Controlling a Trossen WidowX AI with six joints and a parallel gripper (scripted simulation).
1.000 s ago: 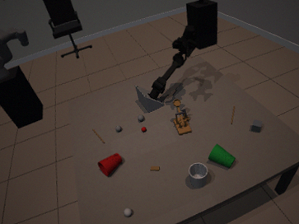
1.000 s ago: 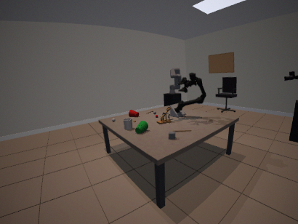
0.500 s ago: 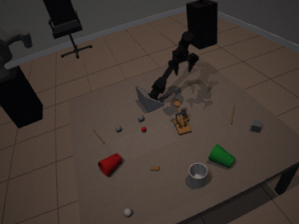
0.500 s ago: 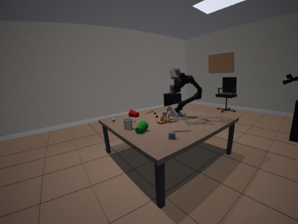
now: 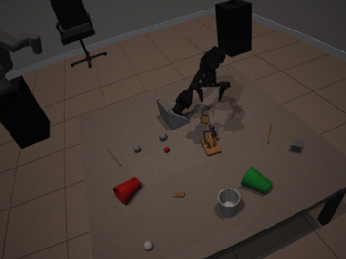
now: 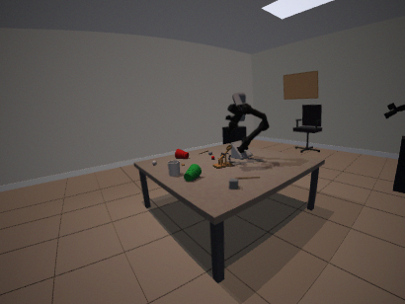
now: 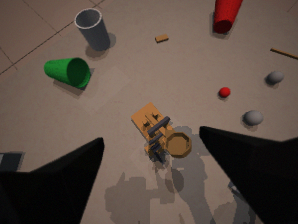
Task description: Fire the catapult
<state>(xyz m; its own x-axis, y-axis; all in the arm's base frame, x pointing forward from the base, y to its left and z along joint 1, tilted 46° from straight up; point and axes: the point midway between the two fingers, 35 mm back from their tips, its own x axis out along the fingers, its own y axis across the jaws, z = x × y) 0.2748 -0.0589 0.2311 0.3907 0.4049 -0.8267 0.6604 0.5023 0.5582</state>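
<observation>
My gripper tip is now 20 cm above the wooden catapult, 1 cm to the left of it and 1 cm short of it. From my gripper tip the other things lie so: grey cube: 34 cm to the left, 29 cm ahead, 25 cm below; red ball: 27 cm to the right, 25 cm below, 6 cm behind; small wood block: 32 cm to the right, 27 cm below, 25 cm ahead.
</observation>
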